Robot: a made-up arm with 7 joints. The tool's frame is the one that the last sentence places.
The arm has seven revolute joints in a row. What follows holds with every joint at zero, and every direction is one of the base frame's. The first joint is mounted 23.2 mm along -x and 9.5 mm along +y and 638.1 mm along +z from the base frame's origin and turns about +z. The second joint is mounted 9.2 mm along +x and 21 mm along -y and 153.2 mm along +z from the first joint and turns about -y. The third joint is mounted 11.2 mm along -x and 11.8 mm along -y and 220 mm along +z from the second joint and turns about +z. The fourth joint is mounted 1.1 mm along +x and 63.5 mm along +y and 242.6 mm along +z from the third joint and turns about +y. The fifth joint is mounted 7.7 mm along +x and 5.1 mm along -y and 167.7 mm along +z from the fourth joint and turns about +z. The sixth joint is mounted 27.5 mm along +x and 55.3 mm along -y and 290.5 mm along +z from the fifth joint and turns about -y. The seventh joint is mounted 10.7 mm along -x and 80.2 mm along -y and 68.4 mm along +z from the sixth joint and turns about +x. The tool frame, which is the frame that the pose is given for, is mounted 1.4 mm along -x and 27.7 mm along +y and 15.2 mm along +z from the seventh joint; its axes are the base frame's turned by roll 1.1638, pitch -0.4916 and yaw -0.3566 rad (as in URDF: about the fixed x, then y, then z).
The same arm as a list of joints. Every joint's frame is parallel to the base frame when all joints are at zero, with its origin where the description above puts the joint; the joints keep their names.
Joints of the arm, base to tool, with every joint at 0 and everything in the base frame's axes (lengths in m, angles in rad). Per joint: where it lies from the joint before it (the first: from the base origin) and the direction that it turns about. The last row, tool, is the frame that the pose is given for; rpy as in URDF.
joint 1: offset -0.0232 0.0095 0.6381 axis +z
joint 2: offset 0.0092 -0.0210 0.1532 axis -y
joint 3: offset -0.0112 -0.0118 0.2200 axis +z
joint 4: offset 0.0011 0.0635 0.2426 axis +y
joint 5: offset 0.0077 -0.0051 0.1677 axis +z
joint 6: offset 0.0275 -0.0553 0.2905 axis -y
joint 7: offset -0.0107 -0.0802 0.0684 axis +x
tool: offset -0.0014 0.0277 0.0152 rpy 1.1638 -0.4916 -0.3566

